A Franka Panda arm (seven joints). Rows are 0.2 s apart.
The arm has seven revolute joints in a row. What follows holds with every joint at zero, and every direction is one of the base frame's.
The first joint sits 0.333 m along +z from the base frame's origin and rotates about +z.
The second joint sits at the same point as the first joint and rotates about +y.
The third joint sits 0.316 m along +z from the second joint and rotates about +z.
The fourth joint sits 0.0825 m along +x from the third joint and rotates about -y.
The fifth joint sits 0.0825 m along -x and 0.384 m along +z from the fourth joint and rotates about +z.
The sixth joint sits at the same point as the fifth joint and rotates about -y.
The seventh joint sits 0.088 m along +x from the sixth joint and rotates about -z.
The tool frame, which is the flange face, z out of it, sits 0.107 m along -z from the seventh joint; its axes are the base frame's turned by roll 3.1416, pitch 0 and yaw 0 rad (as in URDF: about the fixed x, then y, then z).
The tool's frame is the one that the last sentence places.
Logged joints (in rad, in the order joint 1, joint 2, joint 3, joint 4, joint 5, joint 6, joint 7), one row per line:
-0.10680 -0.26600 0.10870 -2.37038 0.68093 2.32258 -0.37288
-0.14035 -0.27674 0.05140 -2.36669 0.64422 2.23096 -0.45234
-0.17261 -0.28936 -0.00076 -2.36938 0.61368 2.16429 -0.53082
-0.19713 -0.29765 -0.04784 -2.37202 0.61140 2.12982 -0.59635
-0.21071 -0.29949 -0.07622 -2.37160 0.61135 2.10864 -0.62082
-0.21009 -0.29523 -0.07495 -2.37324 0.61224 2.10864 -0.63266
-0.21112 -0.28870 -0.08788 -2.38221 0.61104 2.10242 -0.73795
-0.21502 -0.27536 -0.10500 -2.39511 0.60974 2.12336 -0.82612
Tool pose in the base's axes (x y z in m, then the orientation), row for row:
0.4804 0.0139 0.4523 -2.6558 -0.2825 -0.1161
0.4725 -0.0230 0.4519 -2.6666 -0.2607 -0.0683
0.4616 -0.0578 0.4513 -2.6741 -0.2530 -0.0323
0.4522 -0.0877 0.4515 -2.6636 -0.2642 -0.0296
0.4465 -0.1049 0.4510 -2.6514 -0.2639 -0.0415
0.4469 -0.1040 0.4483 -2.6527 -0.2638 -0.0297
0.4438 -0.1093 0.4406 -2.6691 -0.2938 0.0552
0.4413 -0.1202 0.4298 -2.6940 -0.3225 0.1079
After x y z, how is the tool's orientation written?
As angles about the fixed x, y, z axes (roll, pitch, yaw), in radians.
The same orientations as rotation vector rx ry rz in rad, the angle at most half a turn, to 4 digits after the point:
-2.6451 0.0604 -0.4134
-2.6542 0.0064 -0.3695
-2.6591 -0.0376 -0.3482
-2.6469 -0.0465 -0.3611
-2.6362 -0.0328 -0.3633
-2.6362 -0.0481 -0.3593
-2.6349 -0.1668 -0.3727
-2.6426 -0.2410 -0.3982

